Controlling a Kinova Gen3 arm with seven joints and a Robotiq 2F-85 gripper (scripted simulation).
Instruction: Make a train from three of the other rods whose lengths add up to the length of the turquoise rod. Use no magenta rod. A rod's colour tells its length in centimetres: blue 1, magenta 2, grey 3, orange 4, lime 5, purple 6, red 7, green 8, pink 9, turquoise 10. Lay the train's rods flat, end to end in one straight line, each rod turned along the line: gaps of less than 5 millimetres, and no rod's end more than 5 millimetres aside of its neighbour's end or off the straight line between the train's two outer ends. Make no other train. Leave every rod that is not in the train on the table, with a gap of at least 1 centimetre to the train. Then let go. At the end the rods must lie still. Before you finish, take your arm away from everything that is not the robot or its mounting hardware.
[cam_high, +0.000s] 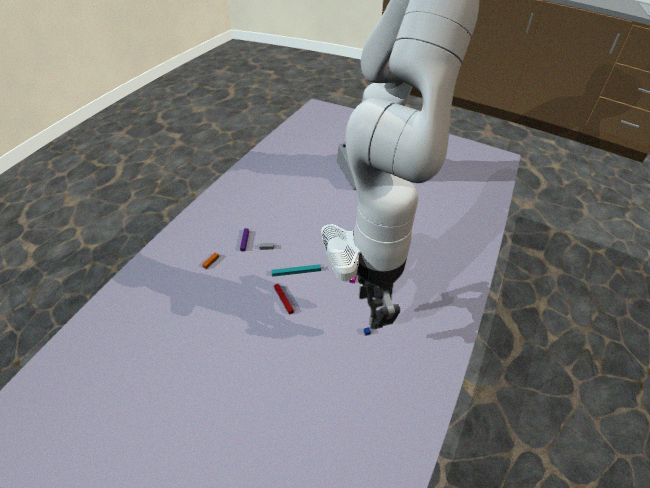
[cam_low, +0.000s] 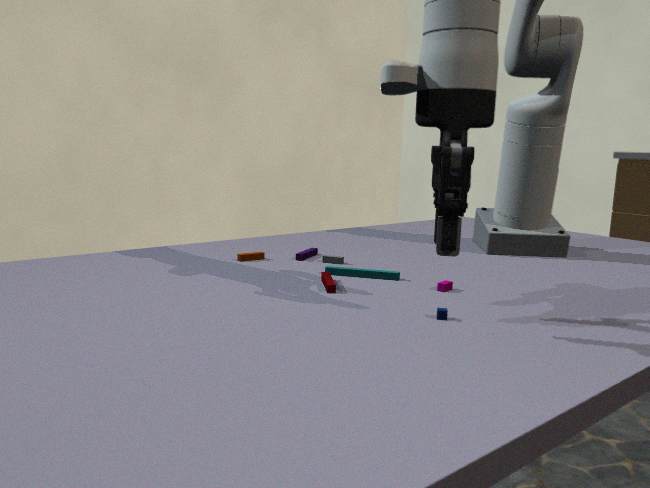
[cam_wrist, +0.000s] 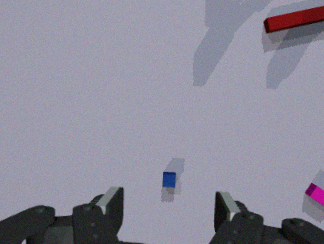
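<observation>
Right now the blue rod is 8 cm below my hand. Round my hand: turquoise rod: 6 cm behind, 18 cm to the right, 8 cm below; red rod: 1 cm ahead, 17 cm to the right, 8 cm below; magenta rod: 10 cm behind, 7 cm to the right, 8 cm below.
</observation>
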